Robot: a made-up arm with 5 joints. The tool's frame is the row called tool.
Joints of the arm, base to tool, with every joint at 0 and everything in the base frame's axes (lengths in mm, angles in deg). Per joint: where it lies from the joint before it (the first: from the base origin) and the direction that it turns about. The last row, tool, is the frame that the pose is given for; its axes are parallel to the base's.
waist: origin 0.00 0.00 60.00 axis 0 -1 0
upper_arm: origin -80.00 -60.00 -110.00 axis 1 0 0
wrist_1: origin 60.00 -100.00 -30.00 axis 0 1 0
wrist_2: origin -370.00 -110.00 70.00 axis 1 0 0
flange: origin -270.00 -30.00 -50.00 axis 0 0 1
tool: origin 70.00 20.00 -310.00
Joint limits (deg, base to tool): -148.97..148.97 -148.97..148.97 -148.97..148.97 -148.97..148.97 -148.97..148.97
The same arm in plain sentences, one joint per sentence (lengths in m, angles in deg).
The arm has five revolute joints in a row. What follows holds with every joint at zero, and every direction is one of the base frame's. Joint 1 sits 0.06 m along +z from the base frame's origin and turns about -y, from -148.97 to 148.97 deg. Joint 2 sits 0.08 m along -x and 0.06 m along -y and 0.11 m along -z from joint 1 and turns about +x, from -148.97 to 148.97 deg. Joint 3 sits 0.06 m along +x and 0.1 m along -y and 0.03 m along -z from joint 2 and turns about +y, from -148.97 to 148.97 deg. Joint 4 sits 0.37 m along -x and 0.11 m along -y and 0.07 m along +z from joint 3 and turns about +x, from -148.97 to 148.97 deg. Joint 5 sits 0.27 m along -x and 0.03 m along -y and 0.05 m along -z from joint 4 and turns about +z, from -148.97 to 148.97 deg. The tool frame, which is the frame that the pose is given for, sits 0.07 m along +x and 0.02 m along +y and 0.31 m along -z from joint 5; its axes are parallel to the base frame's.
